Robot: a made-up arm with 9 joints.
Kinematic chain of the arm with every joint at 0, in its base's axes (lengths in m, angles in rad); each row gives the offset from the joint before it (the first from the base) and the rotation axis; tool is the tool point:
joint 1: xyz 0 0 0.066 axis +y
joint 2: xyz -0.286 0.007 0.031 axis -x
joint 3: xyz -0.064 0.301 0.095 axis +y
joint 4: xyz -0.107 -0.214 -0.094 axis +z
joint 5: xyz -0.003 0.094 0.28 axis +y
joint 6: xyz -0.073 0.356 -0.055 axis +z
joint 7: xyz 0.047 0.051 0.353 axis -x
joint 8: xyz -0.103 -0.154 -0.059 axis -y
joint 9: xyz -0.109 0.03 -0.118 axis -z
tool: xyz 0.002 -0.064 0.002
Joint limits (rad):
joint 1: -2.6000..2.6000
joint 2: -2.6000..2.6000
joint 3: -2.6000..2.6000
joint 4: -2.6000..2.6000
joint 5: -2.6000..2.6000
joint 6: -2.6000..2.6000
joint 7: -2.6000..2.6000
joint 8: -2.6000..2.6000
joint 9: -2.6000..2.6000
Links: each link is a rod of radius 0.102 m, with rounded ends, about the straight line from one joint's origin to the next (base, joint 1, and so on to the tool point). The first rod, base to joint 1, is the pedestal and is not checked.
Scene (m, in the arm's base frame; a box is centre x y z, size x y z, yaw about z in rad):
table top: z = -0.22
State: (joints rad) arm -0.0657 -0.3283 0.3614 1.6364 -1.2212 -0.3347 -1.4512 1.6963 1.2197
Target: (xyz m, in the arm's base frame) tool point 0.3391 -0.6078 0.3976
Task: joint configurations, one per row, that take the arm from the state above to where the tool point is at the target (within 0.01 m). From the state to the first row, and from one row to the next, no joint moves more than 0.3 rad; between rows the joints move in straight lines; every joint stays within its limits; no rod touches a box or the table.
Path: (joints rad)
1: 0.0823 -0.3888 0.6035 1.7011 -1.2106 -0.3977 -1.4997 1.7198 1.2340
2: 0.2304 -0.4493 0.8456 1.7658 -1.2000 -0.4606 -1.5481 1.7433 1.2483
3: 0.3784 -0.5098 1.0878 1.8305 -1.1894 -0.5236 -1.5966 1.7669 1.2626
4: 0.5264 -0.5703 1.3299 1.8953 -1.1789 -0.5865 -1.6451 1.7904 1.2768
5: 0.6745 -0.6308 1.5720 1.9600 -1.1683 -0.6495 -1.6935 1.8139 1.2911

